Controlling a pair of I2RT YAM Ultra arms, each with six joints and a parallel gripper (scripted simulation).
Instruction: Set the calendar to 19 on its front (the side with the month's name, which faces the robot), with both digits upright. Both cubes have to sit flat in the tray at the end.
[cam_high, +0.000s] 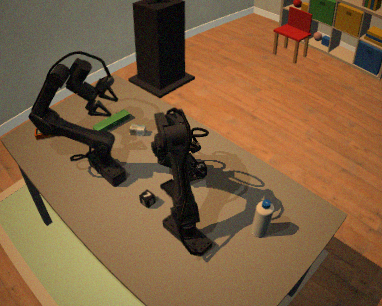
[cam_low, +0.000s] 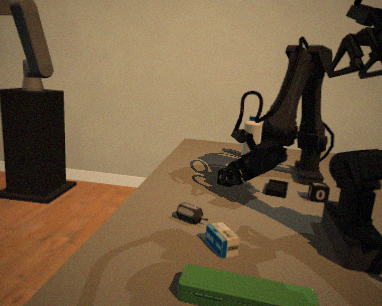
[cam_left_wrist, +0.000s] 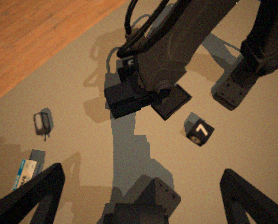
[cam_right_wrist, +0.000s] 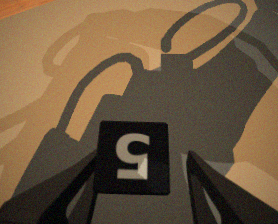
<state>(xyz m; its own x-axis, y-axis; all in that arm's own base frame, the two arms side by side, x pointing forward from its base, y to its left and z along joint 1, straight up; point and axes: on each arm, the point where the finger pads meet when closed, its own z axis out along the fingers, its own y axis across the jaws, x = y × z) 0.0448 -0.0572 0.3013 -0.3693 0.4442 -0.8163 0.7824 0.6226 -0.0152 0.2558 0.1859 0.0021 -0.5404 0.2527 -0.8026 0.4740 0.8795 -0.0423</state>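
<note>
Right now the black cube is 25 cm behind my right hand and 5 cm to the left of it. Also, from my right hand: blue-and-white box: 39 cm to the left; green box: 54 cm to the left, 5 cm behind, 1 cm below; dark grey object: 29 cm to the left, 7 cm ahead.
</note>
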